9 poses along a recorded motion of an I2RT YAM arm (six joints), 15 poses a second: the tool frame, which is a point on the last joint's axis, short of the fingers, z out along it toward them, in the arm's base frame.
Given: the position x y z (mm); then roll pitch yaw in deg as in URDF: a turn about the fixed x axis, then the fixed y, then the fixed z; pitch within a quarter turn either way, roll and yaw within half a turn.
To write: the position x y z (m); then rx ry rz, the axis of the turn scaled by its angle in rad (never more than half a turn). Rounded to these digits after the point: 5 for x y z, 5 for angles.
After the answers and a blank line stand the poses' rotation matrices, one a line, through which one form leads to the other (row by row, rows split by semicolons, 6 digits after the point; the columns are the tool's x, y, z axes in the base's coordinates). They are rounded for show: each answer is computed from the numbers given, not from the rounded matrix.
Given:
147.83 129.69 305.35 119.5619 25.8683 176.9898
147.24 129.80 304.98 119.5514 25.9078 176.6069
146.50 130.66 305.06 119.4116 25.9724 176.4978
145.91 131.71 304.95 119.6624 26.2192 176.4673
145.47 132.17 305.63 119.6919 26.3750 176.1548
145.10 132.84 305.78 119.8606 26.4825 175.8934
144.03 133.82 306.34 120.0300 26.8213 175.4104
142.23 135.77 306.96 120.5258 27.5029 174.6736
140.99 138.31 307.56 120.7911 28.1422 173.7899
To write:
0.14783 0.12969 0.30535 -0.25213 2.35379 1.35203
0.14724 0.12980 0.30498 -0.24454 2.35193 1.34882
0.14650 0.13066 0.30506 -0.24368 2.34920 1.35032
0.14591 0.13171 0.30495 -0.24447 2.34848 1.34266
0.14547 0.13217 0.30563 -0.23947 2.34571 1.33815
0.14510 0.13284 0.30578 -0.23428 2.34524 1.33154
0.14403 0.13382 0.30634 -0.22699 2.34096 1.32109
0.14223 0.13577 0.30696 -0.21639 2.33473 1.29869
0.14099 0.13831 0.30756 -0.20352 2.32619 1.28018

-0.898558 -0.353075 0.260637; 0.047252 0.512612 0.857319; -0.436304 0.782666 -0.443928
-0.897921 -0.350229 0.266602; 0.053238 0.514835 0.855634; -0.436924 0.782486 -0.443636
-0.897326 -0.350783 0.267875; 0.054917 0.513467 0.856350; -0.437938 0.783136 -0.441484
-0.895406 -0.352687 0.271773; 0.055278 0.517604 0.853833; -0.441807 0.779550 -0.443970
-0.893889 -0.351829 0.277811; 0.060080 0.520101 0.851989; -0.444244 0.778275 -0.443774
-0.892773 -0.350075 0.283557; 0.064098 0.524307 0.849113; -0.445924 0.776240 -0.445648
-0.889557 -0.349343 0.294362; 0.071410 0.530107 0.844919; -0.451209 0.772623 -0.446614
-0.883157 -0.348921 0.313508; 0.082338 0.542660 0.835907; -0.461794 0.764051 -0.450524
-0.876605 -0.347423 0.332957; 0.095386 0.552735 0.827880; -0.471661 0.757484 -0.451391

